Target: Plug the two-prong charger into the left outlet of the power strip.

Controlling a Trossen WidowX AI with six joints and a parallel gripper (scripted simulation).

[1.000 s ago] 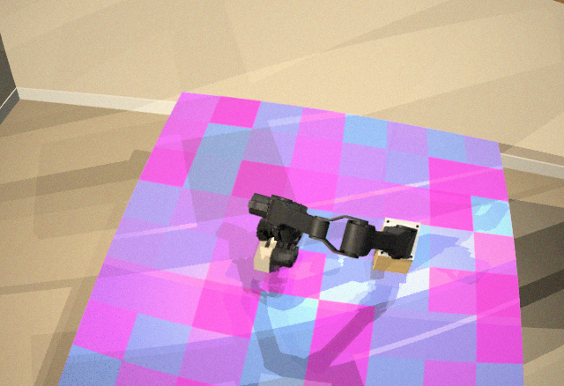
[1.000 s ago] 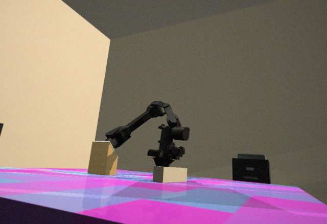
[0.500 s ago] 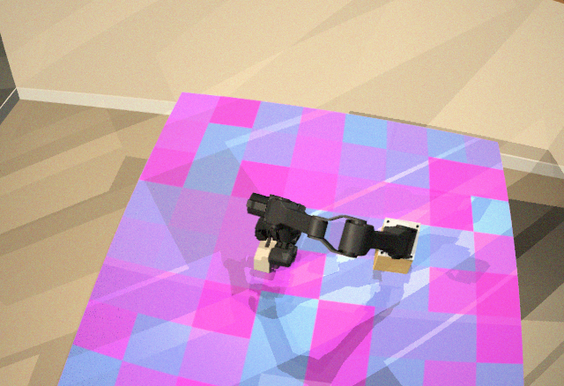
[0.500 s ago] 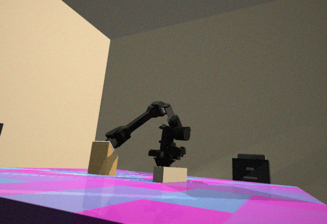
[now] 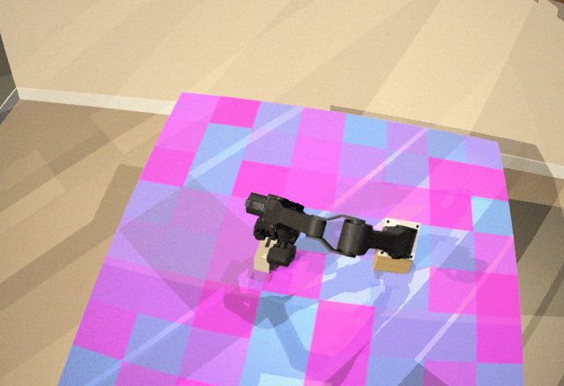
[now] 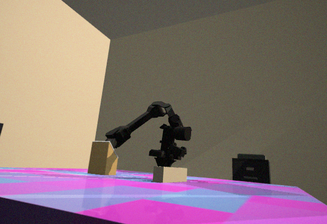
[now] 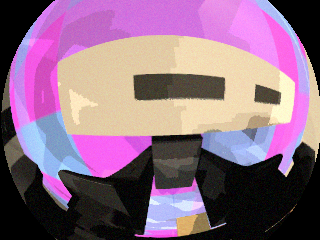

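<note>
The dark two-prong charger lies 2 cm ahead of my gripper tip and 1 cm above it.
</note>
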